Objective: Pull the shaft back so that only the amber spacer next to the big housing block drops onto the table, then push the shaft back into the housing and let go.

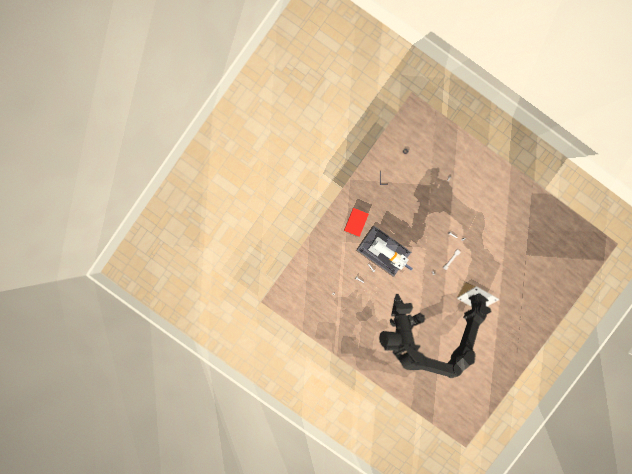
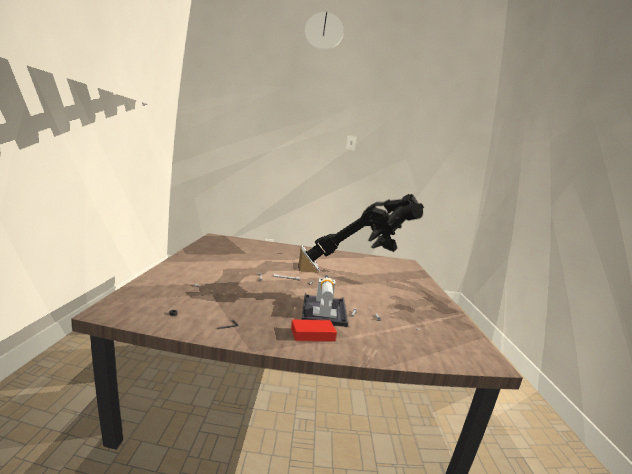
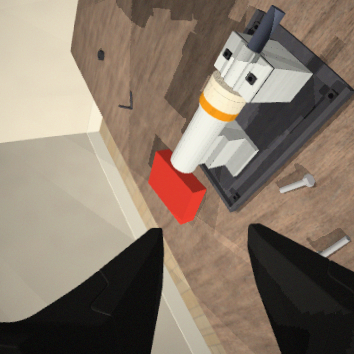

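Pixels of known places: gripper, fingertip midpoint: (image 1: 396,295) (image 2: 370,244) (image 3: 205,236); arm's base at its link origin: (image 1: 478,298) (image 2: 310,256).
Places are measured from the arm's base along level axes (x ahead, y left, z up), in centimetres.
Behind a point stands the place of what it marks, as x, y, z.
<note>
The big pale housing block (image 3: 290,75) (image 1: 401,261) stands on a dark base tray (image 3: 295,148) (image 2: 344,312). A dark blue shaft (image 3: 265,31) {37.7, 7.9, 2.9} (image 1: 408,267) {37.8, 7.6, 3.1} sticks out of its outer side. On its inner side is a cream ring section (image 3: 224,93) {44.1, 8.6, 4.2}, then a narrow amber-orange ring (image 3: 218,109) (image 1: 393,257) {46.7, 8.0, 4.5} (image 2: 327,281) {46.8, 7.3, 4.6}, then a long white cylinder (image 3: 194,142) above a smaller pale block (image 3: 232,152). These parts are in line; whether they touch inside is hidden. My gripper (image 3: 205,236) {40.1, 21.3, 18.0} (image 1: 397,295) {40.1, 21.3, 18.0} (image 2: 373,243) {40.1, 21.3, 18.0} is open and empty, raised above the table and apart from the assembly.
A red block (image 1: 356,221) {69.9, 3.7, -2.6} (image 2: 313,330) {72.7, 3.9, -2.6} (image 3: 172,192) {69.1, 5.6, -2.6} lies beside the tray near the table edge. Bolts (image 3: 300,184) (image 1: 359,279) lie on the other side. A wrench (image 1: 451,259) {19.7, -8.9, -5.2} (image 2: 286,277) {19.7, -8.9, -5.4}, an L-shaped key (image 1: 380,180) {71.8, -20.2, -5.2} (image 3: 131,102) {69.6, -19.2, -5.5} and a dark nut (image 1: 405,150) {70.8, -39.7, -4.6} (image 2: 173,312) {70.8, -38.9, -4.6} lie farther off.
</note>
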